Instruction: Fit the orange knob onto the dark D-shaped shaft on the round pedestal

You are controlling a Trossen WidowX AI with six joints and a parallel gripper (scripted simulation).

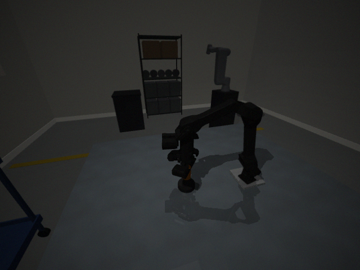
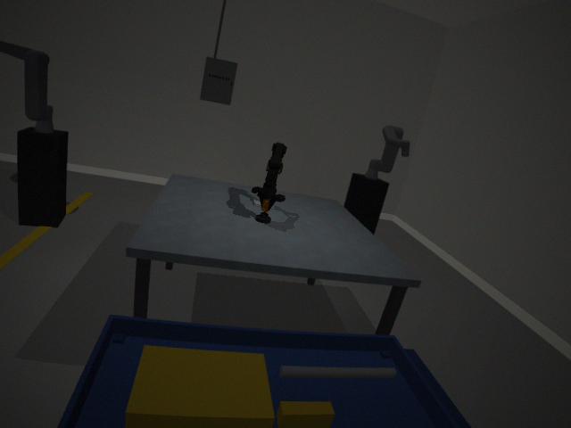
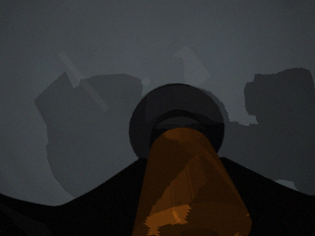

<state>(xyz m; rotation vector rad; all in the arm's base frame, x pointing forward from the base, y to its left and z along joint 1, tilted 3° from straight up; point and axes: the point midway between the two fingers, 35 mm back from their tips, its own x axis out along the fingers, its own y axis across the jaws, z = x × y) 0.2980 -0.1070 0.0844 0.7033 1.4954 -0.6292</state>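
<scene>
Now: gripper tip 2 cm below the orange knob. Also, from my gripper tip: dark round pedestal: 4 cm below.
</scene>
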